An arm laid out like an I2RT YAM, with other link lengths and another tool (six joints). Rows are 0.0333 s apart.
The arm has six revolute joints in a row. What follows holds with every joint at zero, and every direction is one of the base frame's. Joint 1 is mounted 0.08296 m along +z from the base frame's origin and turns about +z. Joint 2 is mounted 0.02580 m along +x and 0.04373 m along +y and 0.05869 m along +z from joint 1 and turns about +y. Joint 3 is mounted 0.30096 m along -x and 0.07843 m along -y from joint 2 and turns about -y. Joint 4 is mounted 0.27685 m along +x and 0.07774 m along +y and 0.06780 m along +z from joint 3 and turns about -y. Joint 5 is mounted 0.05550 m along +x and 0.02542 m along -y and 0.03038 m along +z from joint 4 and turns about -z. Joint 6 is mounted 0.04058 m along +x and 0.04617 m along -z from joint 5 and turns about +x. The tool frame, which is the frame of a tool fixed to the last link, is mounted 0.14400 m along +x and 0.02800 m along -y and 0.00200 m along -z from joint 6; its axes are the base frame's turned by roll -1.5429, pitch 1.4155 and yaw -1.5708 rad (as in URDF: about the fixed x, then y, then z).
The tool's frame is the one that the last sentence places.
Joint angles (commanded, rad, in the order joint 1, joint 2, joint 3, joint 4, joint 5, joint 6), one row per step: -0.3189 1.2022 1.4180 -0.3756 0.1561 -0.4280; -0.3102 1.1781 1.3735 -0.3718 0.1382 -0.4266; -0.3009 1.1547 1.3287 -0.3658 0.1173 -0.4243; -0.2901 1.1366 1.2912 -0.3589 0.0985 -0.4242; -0.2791 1.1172 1.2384 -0.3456 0.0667 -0.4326; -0.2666 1.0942 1.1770 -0.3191 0.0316 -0.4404; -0.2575 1.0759 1.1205 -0.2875 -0.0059 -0.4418; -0.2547 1.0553 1.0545 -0.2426 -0.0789 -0.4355; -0.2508 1.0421 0.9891 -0.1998 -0.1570 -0.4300; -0.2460 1.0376 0.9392 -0.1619 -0.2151 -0.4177; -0.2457 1.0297 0.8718 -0.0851 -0.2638 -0.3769; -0.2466 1.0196 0.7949 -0.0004 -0.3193 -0.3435; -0.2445 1.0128 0.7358 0.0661 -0.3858 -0.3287
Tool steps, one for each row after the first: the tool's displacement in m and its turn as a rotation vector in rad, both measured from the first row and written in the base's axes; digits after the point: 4 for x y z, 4 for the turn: -0.0015 0.0075 -0.0120 0.0092 0.0142 0.0261; -0.0025 0.0156 -0.0241 0.0195 0.0268 0.0556; -0.0025 0.0236 -0.0345 0.0267 0.0377 0.0848; -0.0008 0.0337 -0.0505 0.0312 0.0585 0.1284; 0.0005 0.0452 -0.0668 0.0343 0.0707 0.1768; 0.0024 0.0555 -0.0815 0.0420 0.0752 0.2229; 0.0053 0.0698 -0.0976 0.0618 0.0690 0.2960; 0.0086 0.0855 -0.1165 0.0858 0.0712 0.3750; 0.0115 0.0977 -0.1319 0.1121 0.0715 0.4338; 0.0136 0.1062 -0.1468 0.1531 0.0441 0.4742; 0.0139 0.1161 -0.1638 0.1878 0.0196 0.5223; 0.0135 0.1294 -0.1763 0.2079 0.0039 0.5880
